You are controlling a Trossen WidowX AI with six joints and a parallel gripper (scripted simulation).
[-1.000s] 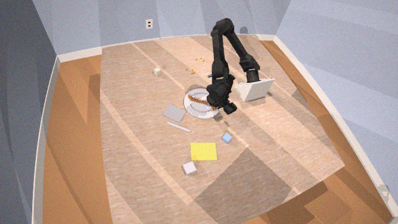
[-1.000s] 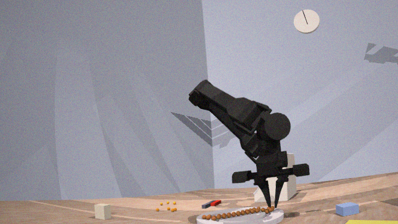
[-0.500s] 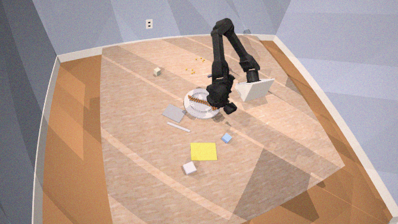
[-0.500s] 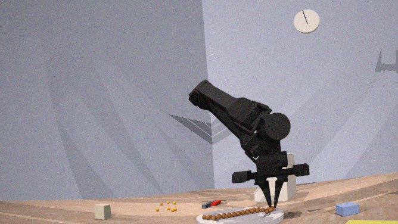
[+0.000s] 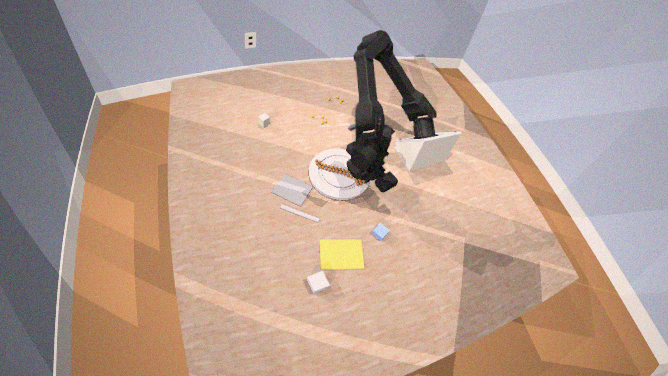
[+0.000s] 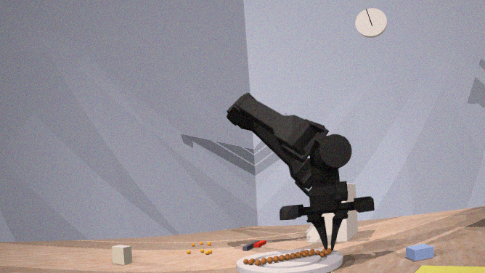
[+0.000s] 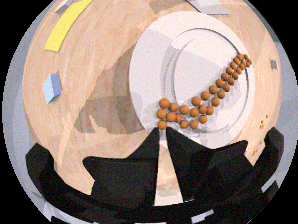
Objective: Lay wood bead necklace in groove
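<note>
Right now my gripper tip is 23 cm short of the grey sheet, 4 cm to the left of it and 1 cm above it. The rest, counted from my gripper tip: yellow sheet: 16 cm ahead, 21 cm to the left, 1 cm below; blue block: 3 cm ahead, 18 cm to the left, 1 cm below; stick: 23 cm ahead, 5 cm to the left, 1 cm below.
</note>
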